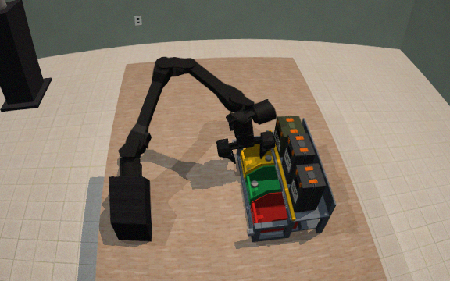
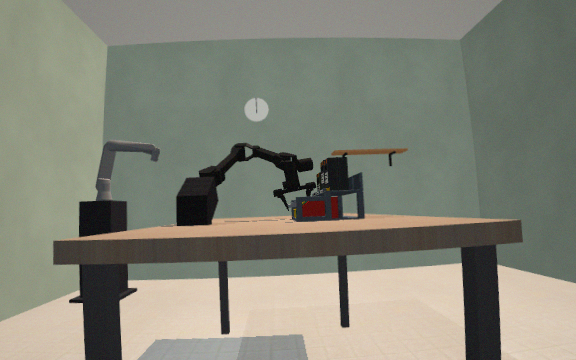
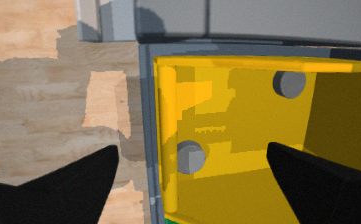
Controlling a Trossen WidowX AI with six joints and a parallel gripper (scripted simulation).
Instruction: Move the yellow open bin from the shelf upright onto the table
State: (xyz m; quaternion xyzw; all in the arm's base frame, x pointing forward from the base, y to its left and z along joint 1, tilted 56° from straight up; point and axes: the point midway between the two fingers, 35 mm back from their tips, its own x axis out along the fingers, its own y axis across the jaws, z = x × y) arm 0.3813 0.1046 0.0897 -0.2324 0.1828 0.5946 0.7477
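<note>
Right now the yellow bin is 60 mm ahead of my hand and 40 mm below it. Round my hand: red bin: 220 mm to the right, 60 mm ahead, 40 mm below; then yellow rail: 110 mm to the right, 90 mm ahead, 30 mm above; then green bin: 110 mm to the right, 60 mm ahead, 40 mm below.
</note>
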